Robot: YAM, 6 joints.
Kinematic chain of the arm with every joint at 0, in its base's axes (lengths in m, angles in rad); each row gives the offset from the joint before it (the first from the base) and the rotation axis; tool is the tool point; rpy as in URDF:
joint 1: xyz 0 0 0.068 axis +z
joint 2: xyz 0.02 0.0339 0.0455 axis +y
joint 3: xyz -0.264 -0.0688 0 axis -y
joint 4: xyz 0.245 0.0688 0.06 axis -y
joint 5: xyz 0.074 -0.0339 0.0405 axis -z
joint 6: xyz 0.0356 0 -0.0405 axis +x
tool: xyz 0 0 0 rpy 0 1.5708 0
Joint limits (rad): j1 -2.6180..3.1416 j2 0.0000..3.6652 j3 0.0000..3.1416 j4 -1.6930..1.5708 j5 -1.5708..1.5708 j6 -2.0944..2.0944
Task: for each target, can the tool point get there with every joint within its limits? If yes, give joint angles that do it. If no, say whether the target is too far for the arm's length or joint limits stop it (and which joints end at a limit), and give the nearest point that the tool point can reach.
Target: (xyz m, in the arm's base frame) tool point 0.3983 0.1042 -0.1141
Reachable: yes | joints 0.2309 3.0623 2.1244 -1.2772 -0.2940 -0.9938
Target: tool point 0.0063 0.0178 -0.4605
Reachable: no: joint limits stop it (at a limit: joint 2) | nearest point 0.0273 0.0771 -0.3396 | short by 0.136 m
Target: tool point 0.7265 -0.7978 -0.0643
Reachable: no: too far | nearest point 0.4290 -0.4711 0.0099 | short by 0.448 m
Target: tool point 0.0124 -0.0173 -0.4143
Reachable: no: joint limits stop it (at a limit: joint 2) | nearest point 0.0399 -0.0556 -0.3323 | short by 0.095 m
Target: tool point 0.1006 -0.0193 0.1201
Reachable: yes | joints -0.4734 1.3663 0.3735 -1.1586 -0.9389 1.3607
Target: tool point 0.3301 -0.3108 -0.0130
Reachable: yes | joints -0.7630 2.6576 1.8271 -0.8306 -0.0985 -0.6654
